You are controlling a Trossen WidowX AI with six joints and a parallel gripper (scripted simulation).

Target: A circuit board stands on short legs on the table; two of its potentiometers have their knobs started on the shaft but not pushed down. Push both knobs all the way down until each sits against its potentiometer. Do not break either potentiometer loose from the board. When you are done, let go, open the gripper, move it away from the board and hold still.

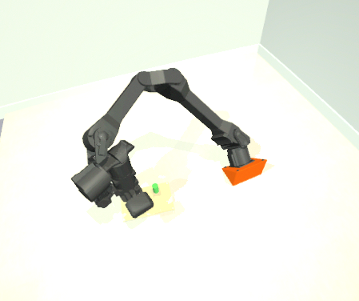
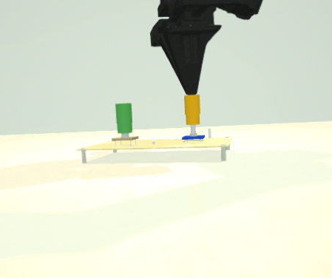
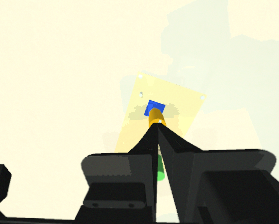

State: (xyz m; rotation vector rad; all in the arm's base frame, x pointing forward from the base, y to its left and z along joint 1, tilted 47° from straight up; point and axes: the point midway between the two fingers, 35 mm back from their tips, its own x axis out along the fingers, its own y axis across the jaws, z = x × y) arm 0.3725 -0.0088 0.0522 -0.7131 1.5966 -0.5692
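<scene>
The orange knob is 10 mm below my gripper tip. Also, from my gripper tip: green knob (80 mm behind, 10 mm to the right, 30 mm below).
</scene>
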